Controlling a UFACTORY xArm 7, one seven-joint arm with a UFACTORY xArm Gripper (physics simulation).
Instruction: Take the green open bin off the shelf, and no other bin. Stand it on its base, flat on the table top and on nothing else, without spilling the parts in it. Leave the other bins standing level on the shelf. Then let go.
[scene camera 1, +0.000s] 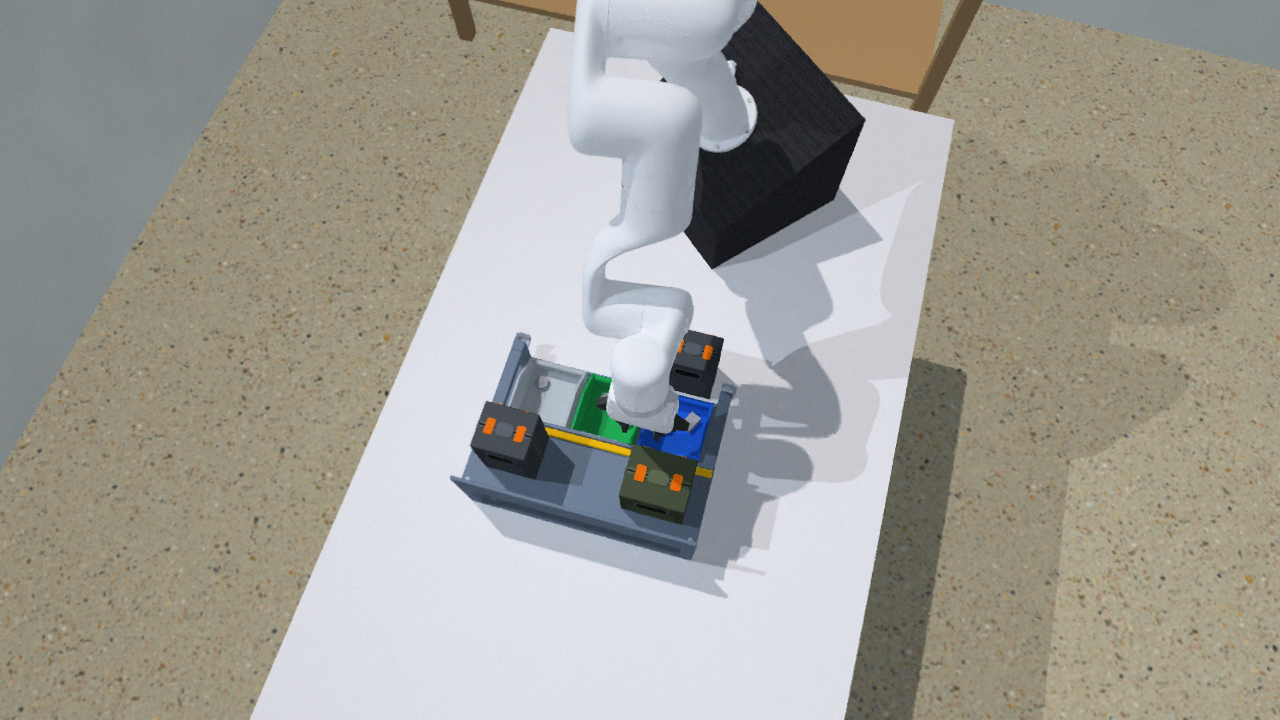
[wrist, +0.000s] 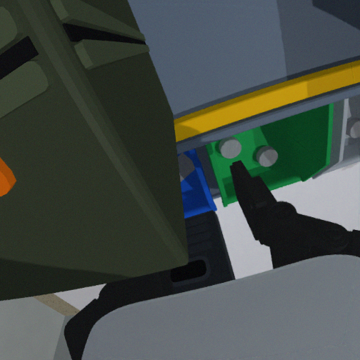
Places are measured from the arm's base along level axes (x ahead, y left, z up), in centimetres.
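Pixels of known places: gripper, between the fingertips: (scene camera 1: 642, 428); arm's base, origin of its link: (scene camera 1: 722, 118).
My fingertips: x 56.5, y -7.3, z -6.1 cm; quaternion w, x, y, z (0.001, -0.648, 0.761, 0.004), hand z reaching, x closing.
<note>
Ahead of a thing's pixels: the offset from my fingertips to its middle. "pt": to the spot under its first point.
The green bin {dx -1.7, dy -6.3, dz -7.2 cm} (scene camera 1: 588, 416) (wrist: 300, 145) sits in the grey-blue shelf {pt dx +9.0, dy -8.6, dz -1.3 cm} (scene camera 1: 581, 479) (wrist: 225, 50), between the light grey bin {dx -3.5, dy -17.4, dz -7.2 cm} (scene camera 1: 559, 389) (wrist: 352, 145) and the blue bin {dx -0.3, dy +4.8, dz -7.2 cm} (scene camera 1: 699, 440) (wrist: 197, 197). Two round grey parts lie in the green bin in the wrist view. My gripper (scene camera 1: 640, 431) (wrist: 199, 191) is partly open with nothing between its fingers. In the wrist view one fingertip shows over the green bin's near part, and the olive case hides the other. In the scene view the fingers are low over the green and blue bins; their exact height is unclear.
An olive case {dx +9.5, dy +3.5, dz +3.4 cm} (scene camera 1: 656, 490) (wrist: 110, 165) stands on the shelf in front of the blue bin, close to the gripper. A dark case {dx +5.8, dy -19.3, dz +4.7 cm} (scene camera 1: 507, 438) stands at the shelf's left. Another dark case {dx -13.8, dy +6.5, dz -4.9 cm} (scene camera 1: 698, 362) (wrist: 200, 232) stands behind the blue bin. A yellow strip {dx +3.3, dy -7.0, dz -0.8 cm} (scene camera 1: 590, 440) (wrist: 280, 95) borders the bins.
</note>
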